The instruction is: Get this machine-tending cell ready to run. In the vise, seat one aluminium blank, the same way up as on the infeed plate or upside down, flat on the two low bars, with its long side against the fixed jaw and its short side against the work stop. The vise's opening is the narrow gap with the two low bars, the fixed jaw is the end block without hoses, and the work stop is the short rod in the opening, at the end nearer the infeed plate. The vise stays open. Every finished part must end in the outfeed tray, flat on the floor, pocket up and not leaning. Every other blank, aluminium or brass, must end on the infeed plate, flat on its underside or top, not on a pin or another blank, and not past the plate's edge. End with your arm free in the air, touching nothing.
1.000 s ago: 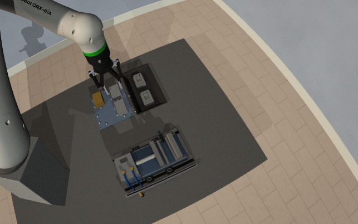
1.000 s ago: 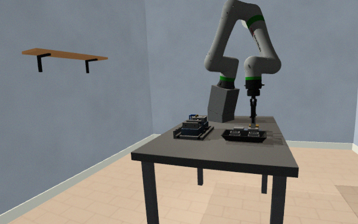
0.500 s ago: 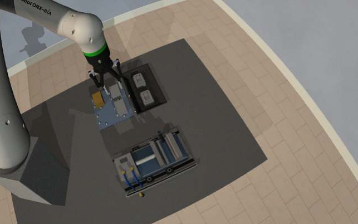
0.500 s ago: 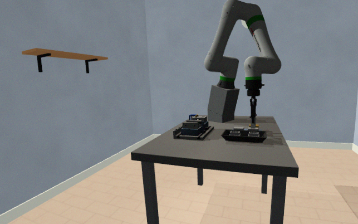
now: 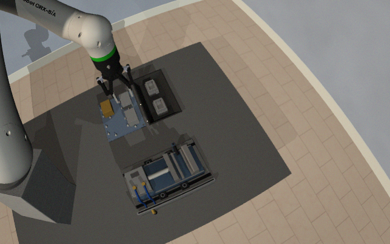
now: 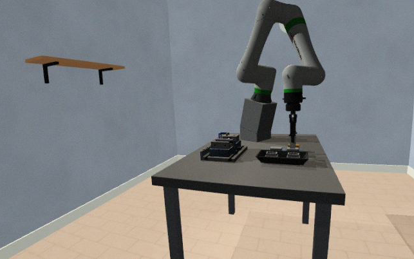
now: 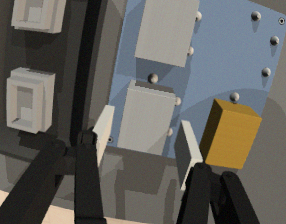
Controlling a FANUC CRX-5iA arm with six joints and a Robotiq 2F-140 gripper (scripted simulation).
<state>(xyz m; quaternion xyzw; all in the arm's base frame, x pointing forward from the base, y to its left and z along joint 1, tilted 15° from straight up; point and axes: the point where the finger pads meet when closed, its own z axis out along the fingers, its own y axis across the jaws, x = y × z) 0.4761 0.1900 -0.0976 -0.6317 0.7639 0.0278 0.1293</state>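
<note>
Now: the brass blank 9 cm behind my hand, 5 cm below it and 2 cm to the left of it. Round my hand: white rod: 36 cm to the right, 5 cm behind; vise: 37 cm to the right, 4 cm below, 3 cm behind.
</note>
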